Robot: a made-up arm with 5 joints.
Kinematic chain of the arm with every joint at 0, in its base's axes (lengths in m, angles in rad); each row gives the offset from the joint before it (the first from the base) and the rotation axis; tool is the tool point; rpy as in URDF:
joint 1: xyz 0.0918 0 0.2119 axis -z
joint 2: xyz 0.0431 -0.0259 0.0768 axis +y
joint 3: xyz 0.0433 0 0.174 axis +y
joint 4: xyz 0.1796 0 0.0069 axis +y
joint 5: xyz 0.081 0.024 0 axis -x
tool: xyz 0 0 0 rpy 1.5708 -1.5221 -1.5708
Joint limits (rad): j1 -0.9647..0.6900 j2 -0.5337..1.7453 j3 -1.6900..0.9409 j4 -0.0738..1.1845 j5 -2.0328..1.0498
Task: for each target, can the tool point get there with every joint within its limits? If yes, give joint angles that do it. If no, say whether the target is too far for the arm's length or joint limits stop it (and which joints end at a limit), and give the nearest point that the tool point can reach.
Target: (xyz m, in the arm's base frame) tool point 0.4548 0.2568 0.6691
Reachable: no: too far | nearest point 0.3878 0.2094 0.5913 | short by 0.113 m
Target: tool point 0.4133 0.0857 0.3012
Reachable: yes | joints -0.2661 0.2082 0.3545 0.2506 -0.7314
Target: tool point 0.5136 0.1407 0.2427
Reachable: yes | joints -0.3263 1.0095 -0.7213 0.5013 -0.9086
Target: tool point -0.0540 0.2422 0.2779
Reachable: no: joint limits stop it (at a limit: joint 1, joint 3, joint 4) | nearest point 0.1842 0.1300 0.2715 | short by 0.263 m
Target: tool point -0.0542 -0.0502 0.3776
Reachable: no: joint limits stop it (at a limit: joint 2, joint 3, joint 4) | nearest point 0.0806 -0.0039 0.1846 | short by 0.240 m
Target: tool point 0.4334 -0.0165 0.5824
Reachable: yes | joints 0.0427 0.2683 -0.9806 0.5288 -1.2157
